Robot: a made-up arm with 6 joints.
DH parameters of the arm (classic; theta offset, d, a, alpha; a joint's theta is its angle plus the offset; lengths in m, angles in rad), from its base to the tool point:
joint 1: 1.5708 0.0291 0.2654 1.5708
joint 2: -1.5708 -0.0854 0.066 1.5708
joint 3: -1.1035 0 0.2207 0
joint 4: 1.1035 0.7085 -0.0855 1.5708
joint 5: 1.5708 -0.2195 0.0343 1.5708
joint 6: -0.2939 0 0.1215 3.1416
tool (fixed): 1.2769 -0.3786 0 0
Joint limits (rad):
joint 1: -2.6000..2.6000
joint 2: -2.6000..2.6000
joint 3: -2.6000..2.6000
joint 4: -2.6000..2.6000
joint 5: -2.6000..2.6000
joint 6: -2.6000..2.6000
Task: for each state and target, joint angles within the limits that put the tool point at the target. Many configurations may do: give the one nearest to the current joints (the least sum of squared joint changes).
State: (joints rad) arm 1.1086 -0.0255 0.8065 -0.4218 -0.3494 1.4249
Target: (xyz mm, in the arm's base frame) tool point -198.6 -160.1 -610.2
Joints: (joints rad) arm 0.8813 0.4831 0.2793 -0.7120 -0.7942 1.5789
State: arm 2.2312 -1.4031 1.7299 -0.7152 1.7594 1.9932
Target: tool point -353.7 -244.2 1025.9
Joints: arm 1.9403 -1.6687 1.6422 -0.9543 2.1550 1.8877
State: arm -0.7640 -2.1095 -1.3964 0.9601 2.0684 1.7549
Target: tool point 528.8 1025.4 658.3
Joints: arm -0.5327 -2.1848 -1.2984 1.0500 2.0401 1.7620
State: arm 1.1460 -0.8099 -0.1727 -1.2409 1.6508 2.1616
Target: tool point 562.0 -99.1 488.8
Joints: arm 1.2100 -0.6450 -0.1542 -1.1575 2.4267 1.9280
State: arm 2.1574 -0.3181 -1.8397 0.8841 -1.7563 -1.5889
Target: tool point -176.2 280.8 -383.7
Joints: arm 2.2812 0.4396 -2.4438 0.7431 -2.3909 -1.6884
